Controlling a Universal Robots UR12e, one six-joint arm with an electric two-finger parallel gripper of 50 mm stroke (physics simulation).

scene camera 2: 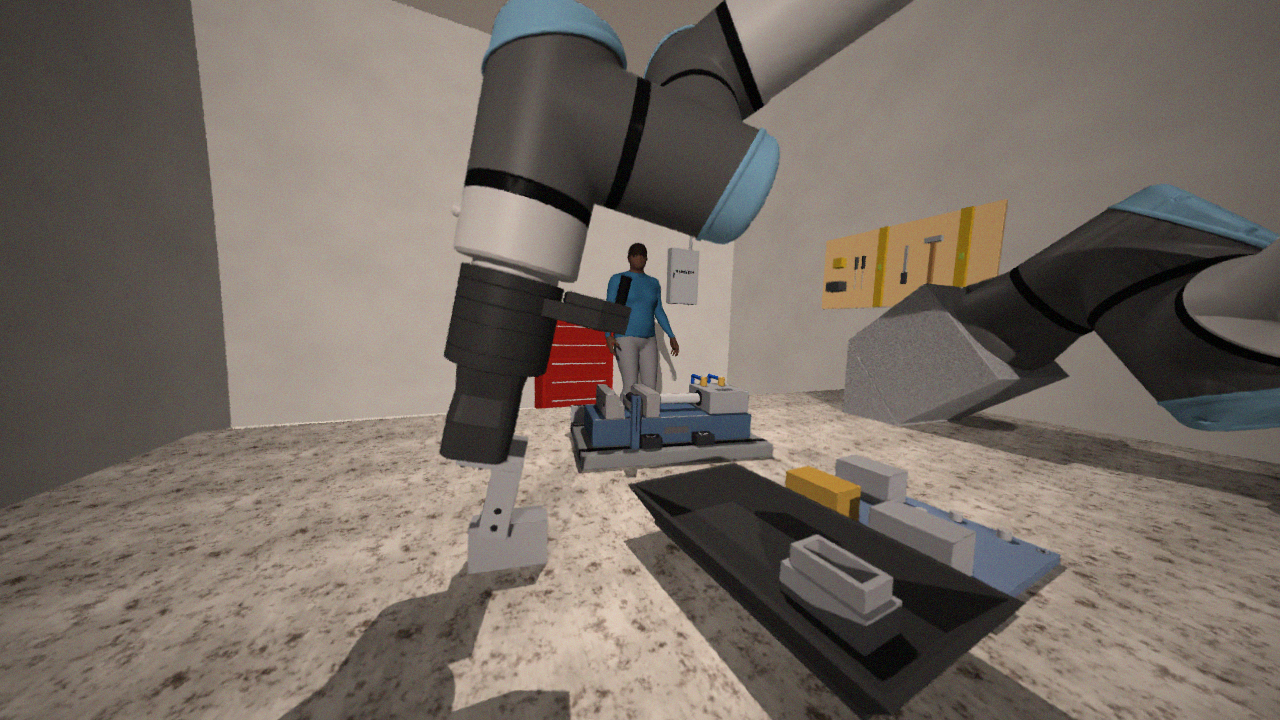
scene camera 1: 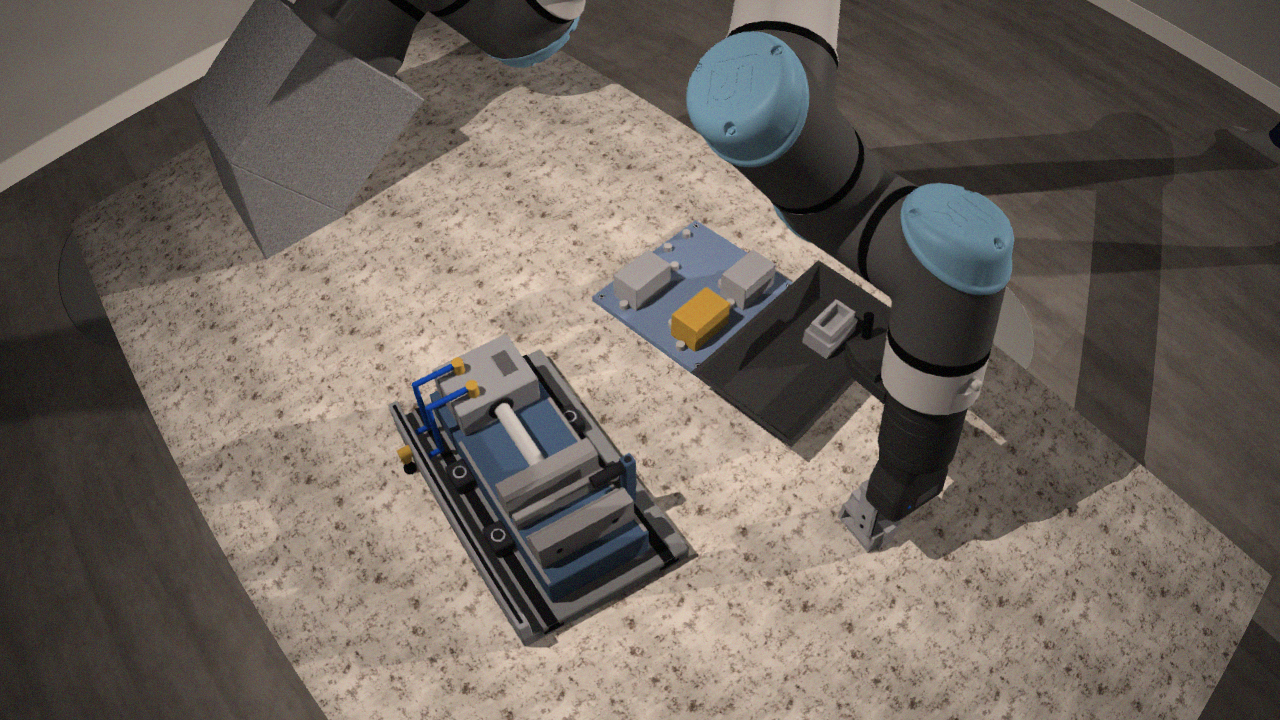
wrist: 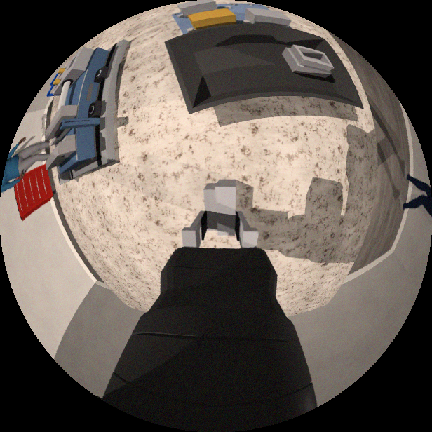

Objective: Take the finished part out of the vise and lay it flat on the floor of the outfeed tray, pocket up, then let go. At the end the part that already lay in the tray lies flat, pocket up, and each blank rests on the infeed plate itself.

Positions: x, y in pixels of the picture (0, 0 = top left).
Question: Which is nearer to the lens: the grey blank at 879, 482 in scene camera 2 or the grey part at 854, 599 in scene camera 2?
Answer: The grey part.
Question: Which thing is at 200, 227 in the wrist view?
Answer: The gripper.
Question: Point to a brass blank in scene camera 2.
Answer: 842, 496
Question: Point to a grey blank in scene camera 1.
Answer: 752, 275
